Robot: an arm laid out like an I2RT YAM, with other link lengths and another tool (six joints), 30 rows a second.
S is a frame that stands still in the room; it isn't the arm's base.
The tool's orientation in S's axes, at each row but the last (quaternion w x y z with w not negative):
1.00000, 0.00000, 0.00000, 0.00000
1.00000, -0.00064, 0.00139, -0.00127
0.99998, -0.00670, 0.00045, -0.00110
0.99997, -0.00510, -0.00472, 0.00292
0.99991, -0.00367, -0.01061, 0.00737
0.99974, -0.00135, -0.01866, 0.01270
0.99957, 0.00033, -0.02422, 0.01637
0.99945, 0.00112, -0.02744, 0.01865
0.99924, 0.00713, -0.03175, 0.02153
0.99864, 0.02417, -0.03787, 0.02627
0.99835, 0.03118, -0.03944, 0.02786
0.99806, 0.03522, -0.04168, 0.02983
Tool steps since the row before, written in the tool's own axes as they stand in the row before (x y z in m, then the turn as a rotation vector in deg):
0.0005, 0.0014, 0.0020, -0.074, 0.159, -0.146
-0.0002, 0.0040, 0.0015, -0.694, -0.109, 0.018
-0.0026, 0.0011, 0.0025, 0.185, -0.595, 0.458
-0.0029, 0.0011, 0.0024, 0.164, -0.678, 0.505
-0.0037, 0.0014, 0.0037, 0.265, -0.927, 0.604
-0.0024, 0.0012, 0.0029, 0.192, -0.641, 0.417
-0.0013, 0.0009, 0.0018, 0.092, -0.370, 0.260
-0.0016, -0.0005, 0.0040, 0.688, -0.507, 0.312
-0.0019, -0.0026, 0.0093, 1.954, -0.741, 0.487
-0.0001, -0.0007, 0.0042, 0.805, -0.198, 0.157
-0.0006, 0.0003, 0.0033, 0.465, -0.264, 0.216
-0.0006, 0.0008, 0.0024, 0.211, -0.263, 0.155
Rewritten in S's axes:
0.0005, 0.0014, 0.0020, -0.074, 0.159, -0.146
-0.0002, 0.0040, 0.0015, -0.694, -0.107, 0.020
-0.0026, 0.0011, 0.0025, 0.184, -0.589, 0.466
-0.0029, 0.0011, 0.0024, 0.163, -0.672, 0.513
-0.0038, 0.0014, 0.0036, 0.266, -0.919, 0.616
-0.0025, 0.0011, 0.0028, 0.192, -0.635, 0.426
-0.0014, 0.0009, 0.0017, 0.091, -0.367, 0.264
-0.0018, -0.0006, 0.0039, 0.688, -0.482, 0.349
-0.0024, -0.0028, 0.0091, 1.950, -0.665, 0.601
-0.0004, -0.0009, 0.0041, 0.801, -0.165, 0.209
-0.0009, 0.0001, 0.0033, 0.462, -0.252, 0.236
-0.0008, 0.0006, 0.0024, 0.214, -0.261, 0.154

